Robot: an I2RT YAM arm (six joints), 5 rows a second.
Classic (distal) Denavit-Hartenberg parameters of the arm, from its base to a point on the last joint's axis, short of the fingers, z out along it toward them. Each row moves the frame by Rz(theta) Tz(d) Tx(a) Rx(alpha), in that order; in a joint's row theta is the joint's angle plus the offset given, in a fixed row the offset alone. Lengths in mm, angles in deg.
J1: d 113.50, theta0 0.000, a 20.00, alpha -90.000
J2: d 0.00, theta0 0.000, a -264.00, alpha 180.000
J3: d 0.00, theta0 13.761, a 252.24, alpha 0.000
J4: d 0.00, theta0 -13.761, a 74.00, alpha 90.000
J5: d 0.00, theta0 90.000, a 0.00, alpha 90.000
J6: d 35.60, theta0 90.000, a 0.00, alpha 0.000
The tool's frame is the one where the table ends.
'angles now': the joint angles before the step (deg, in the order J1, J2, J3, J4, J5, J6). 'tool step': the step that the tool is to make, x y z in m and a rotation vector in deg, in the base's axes. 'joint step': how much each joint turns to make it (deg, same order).
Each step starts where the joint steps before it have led.
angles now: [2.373, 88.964, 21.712, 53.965, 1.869, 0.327]
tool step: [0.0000, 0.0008, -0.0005, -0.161, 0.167, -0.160]
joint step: [0.222, 0.080, 0.008, -0.099, 0.407, -0.061]
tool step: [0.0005, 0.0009, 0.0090, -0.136, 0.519, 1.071]
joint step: [0.059, -2.708, 1.122, -4.344, -0.956, -0.349]
